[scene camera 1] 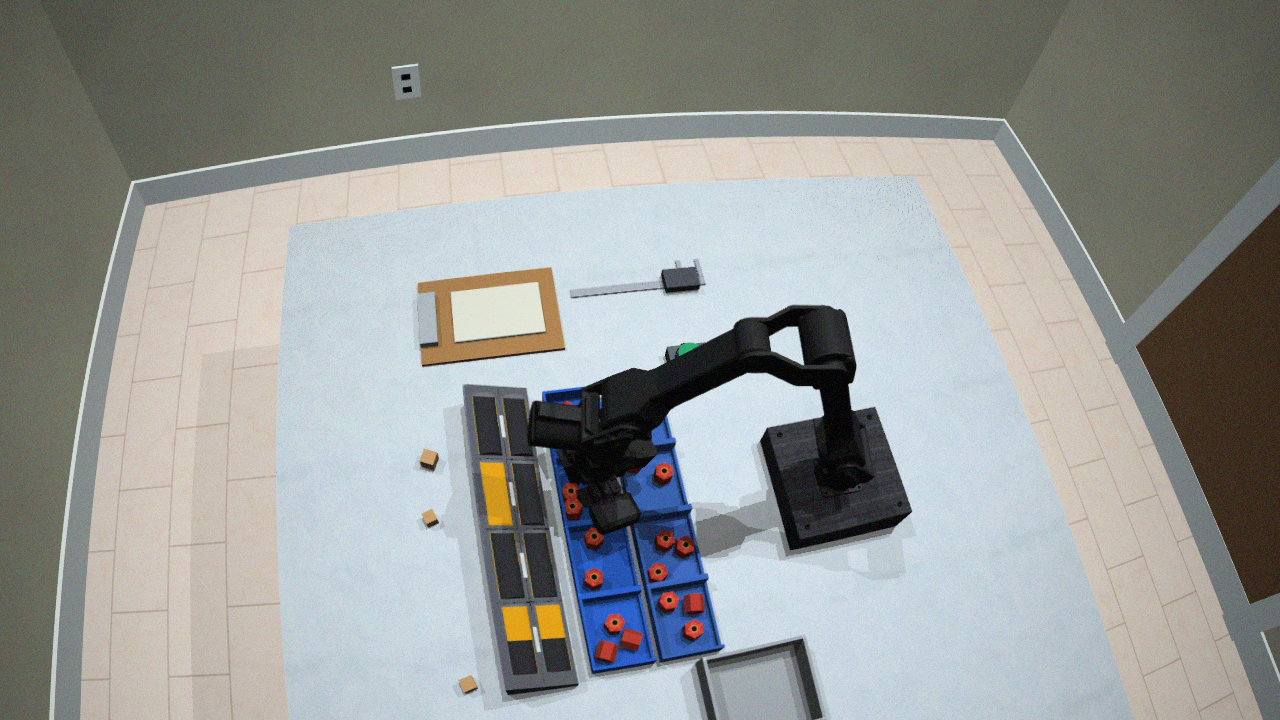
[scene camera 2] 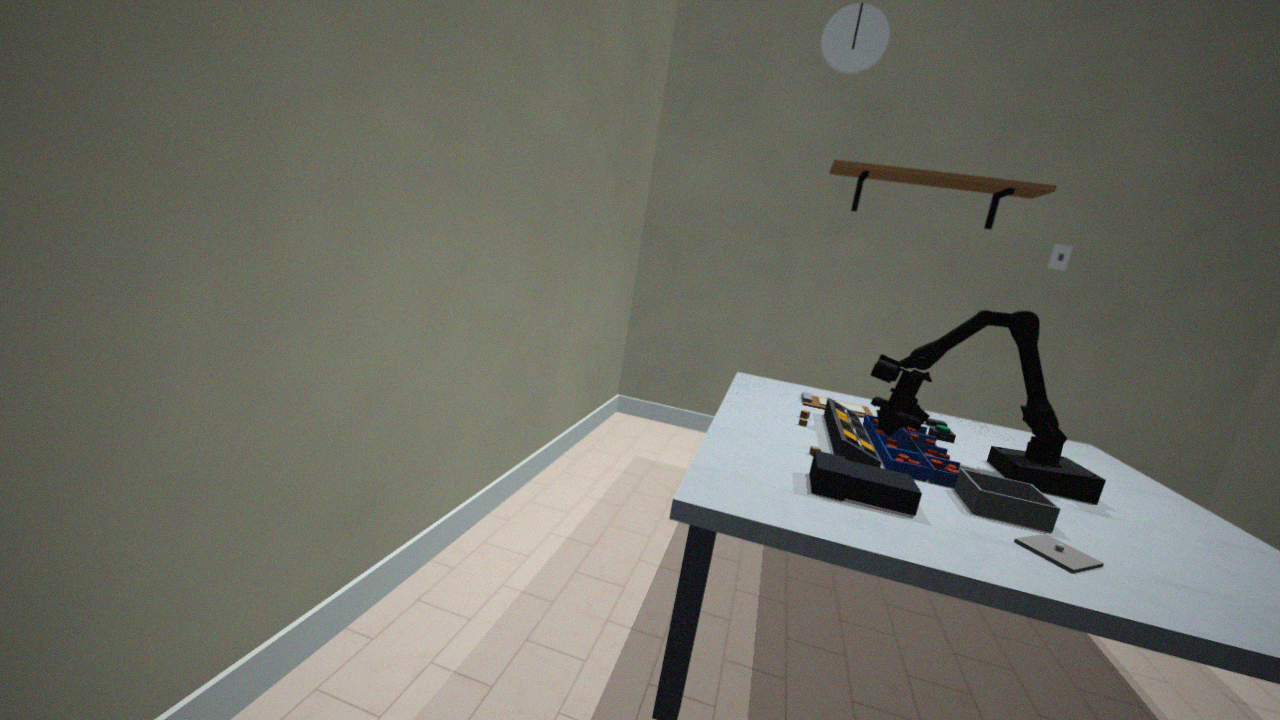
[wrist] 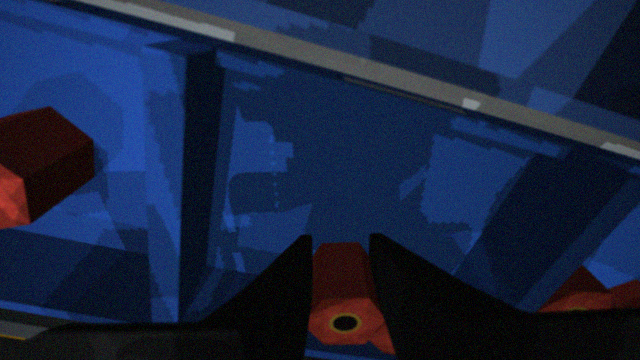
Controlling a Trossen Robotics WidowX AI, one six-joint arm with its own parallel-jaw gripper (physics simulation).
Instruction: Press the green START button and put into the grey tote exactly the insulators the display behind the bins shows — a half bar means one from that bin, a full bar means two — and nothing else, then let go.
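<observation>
My gripper (wrist: 340, 245) is shut on a red hexagonal insulator (wrist: 345, 295), low over a blue bin compartment (wrist: 350, 150). A bit of red shows beside the right finger; what lies under that finger is hidden. The arm hides the fingertips in scene camera 1. Two columns of blue bins (scene camera 1: 617, 555) hold red insulators. The display (scene camera 1: 506, 564) shows a full yellow bar (scene camera 1: 495, 493) in the second row's left panel and half bars (scene camera 1: 516, 622) (scene camera 1: 549, 620) in both bottom panels. The green button (scene camera 1: 687, 348) (scene camera 2: 942, 428) is partly behind the arm. The grey tote (scene camera 1: 810, 680) (scene camera 2: 1002, 510) stands near the bins.
Bin dividers (wrist: 202, 150) stand on both sides of the fingers. Another insulator (wrist: 45, 160) lies in the compartment to the left. A clipboard (scene camera 1: 434, 349), a caliper (scene camera 1: 680, 279) and small wooden cubes (scene camera 1: 429, 459) lie around the bins. A black box (scene camera 2: 863, 483) stands beside the tote.
</observation>
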